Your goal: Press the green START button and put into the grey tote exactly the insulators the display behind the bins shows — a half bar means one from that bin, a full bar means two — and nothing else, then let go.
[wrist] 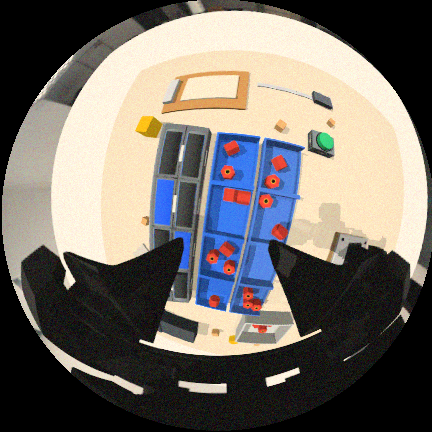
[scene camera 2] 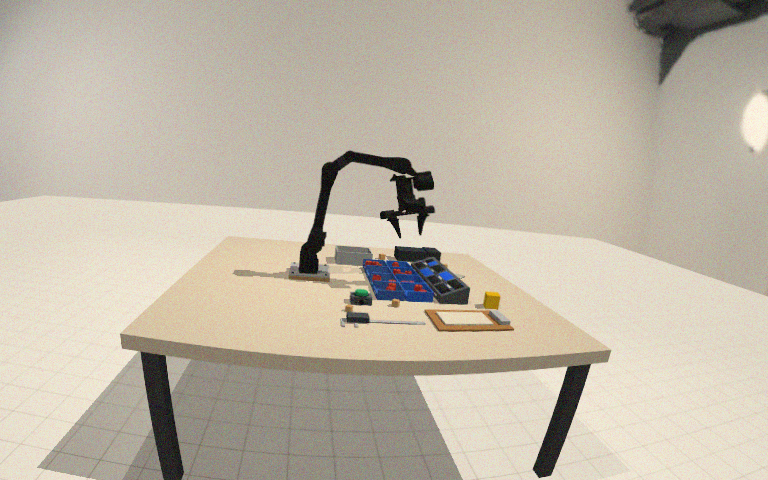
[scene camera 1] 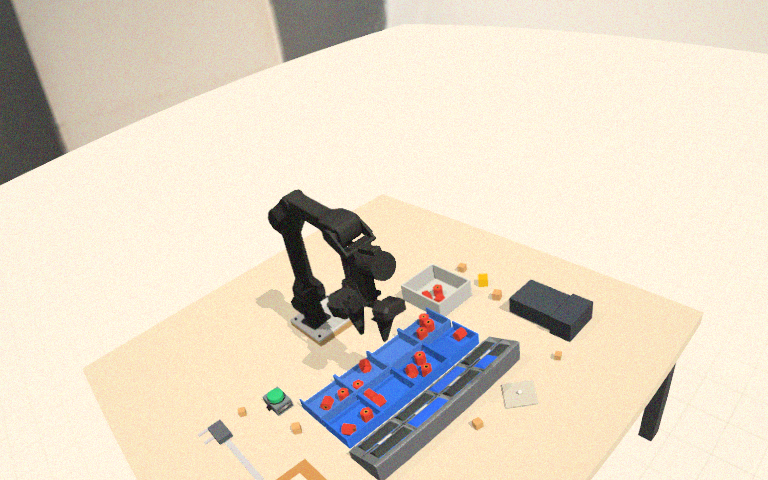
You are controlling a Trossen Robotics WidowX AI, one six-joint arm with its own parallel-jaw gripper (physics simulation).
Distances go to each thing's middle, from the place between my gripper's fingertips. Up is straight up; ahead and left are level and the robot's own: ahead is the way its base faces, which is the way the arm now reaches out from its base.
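Labels:
Measured from my hand, the display [scene camera 1: 420,437] is 150 mm below it, 140 mm ahead of it and 40 mm to the left of it. The dark box [scene camera 1: 564,315] sits 150 mm below my hand as well, 440 mm to the left of it and 190 mm ahead of it. I find the grey tote [scene camera 1: 457,289] 160 mm below my hand, 130 mm behind it and 350 mm to the left of it, and the grey plate [scene camera 1: 528,397] is 180 mm below my hand, 270 mm ahead of it and 160 mm to the left of it.

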